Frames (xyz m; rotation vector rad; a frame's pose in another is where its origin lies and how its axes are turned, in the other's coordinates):
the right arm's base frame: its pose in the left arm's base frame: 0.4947 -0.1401 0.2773 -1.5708 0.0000 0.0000
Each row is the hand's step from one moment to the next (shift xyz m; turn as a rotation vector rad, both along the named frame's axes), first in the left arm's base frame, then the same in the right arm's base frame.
Working: the left arm's base frame: its pose in the right arm's base frame: -0.4947 0.2773 0.1401 1.5708 0.0000 0.0000

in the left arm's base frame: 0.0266 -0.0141 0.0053 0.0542 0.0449 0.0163
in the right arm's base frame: 0.0266 -0.0053 -0.0141 0.0542 -0.0163 0.0449
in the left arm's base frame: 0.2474 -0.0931 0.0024 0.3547 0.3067 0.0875
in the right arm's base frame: 0.2474 -0.0024 -0.0931 0.3547 -0.0875 0.3067
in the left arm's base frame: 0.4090 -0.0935 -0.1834 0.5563 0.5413 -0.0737
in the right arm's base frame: 0.4090 0.1834 -0.0935 0.5563 0.0737 0.5413
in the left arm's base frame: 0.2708 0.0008 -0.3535 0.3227 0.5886 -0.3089
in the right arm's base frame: 0.2708 0.3535 0.0008 0.3227 0.3089 0.5886
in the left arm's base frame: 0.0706 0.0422 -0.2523 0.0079 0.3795 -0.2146
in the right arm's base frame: 0.0706 0.2523 0.0422 0.0079 0.2146 0.3795
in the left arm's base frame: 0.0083 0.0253 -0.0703 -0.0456 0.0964 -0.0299
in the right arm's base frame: 0.0083 0.0703 0.0253 -0.0456 0.0299 0.0964
